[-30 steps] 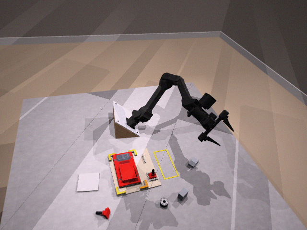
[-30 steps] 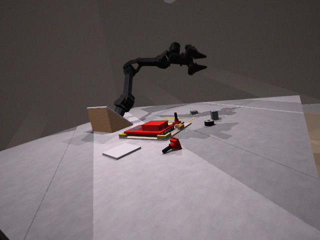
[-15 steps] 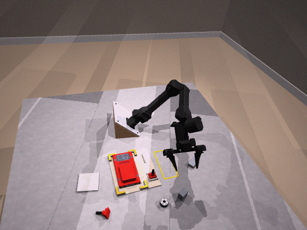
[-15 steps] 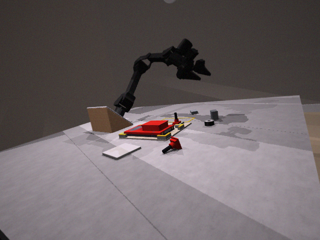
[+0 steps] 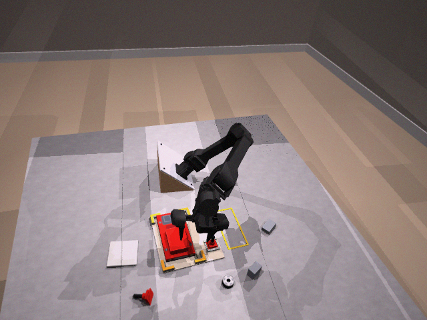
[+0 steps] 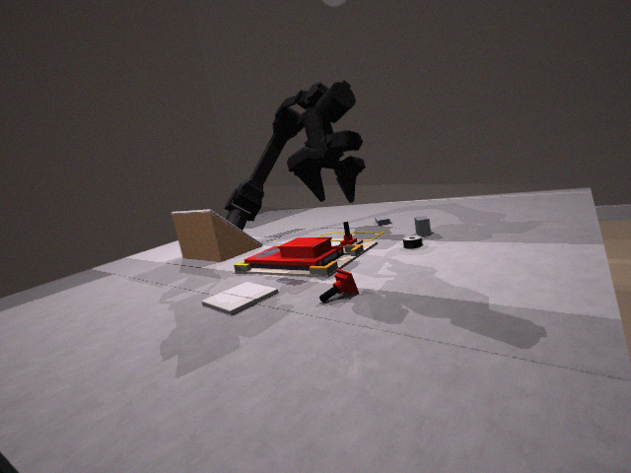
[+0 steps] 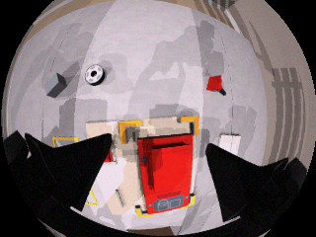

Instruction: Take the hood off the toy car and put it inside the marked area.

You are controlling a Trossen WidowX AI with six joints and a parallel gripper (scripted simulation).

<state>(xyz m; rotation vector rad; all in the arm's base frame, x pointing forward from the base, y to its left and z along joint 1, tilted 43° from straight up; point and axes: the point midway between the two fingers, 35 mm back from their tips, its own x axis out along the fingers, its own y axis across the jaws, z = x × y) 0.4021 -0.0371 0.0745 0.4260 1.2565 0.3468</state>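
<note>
My gripper tip is 80 mm above the red hood, 70 mm past it and 50 mm to the left of it. The rest, counted from my gripper tip: black wheel (120 mm below, 110 mm to the left, 90 mm ahead); white plate (240 mm to the right, 120 mm below, 50 mm behind).
</note>
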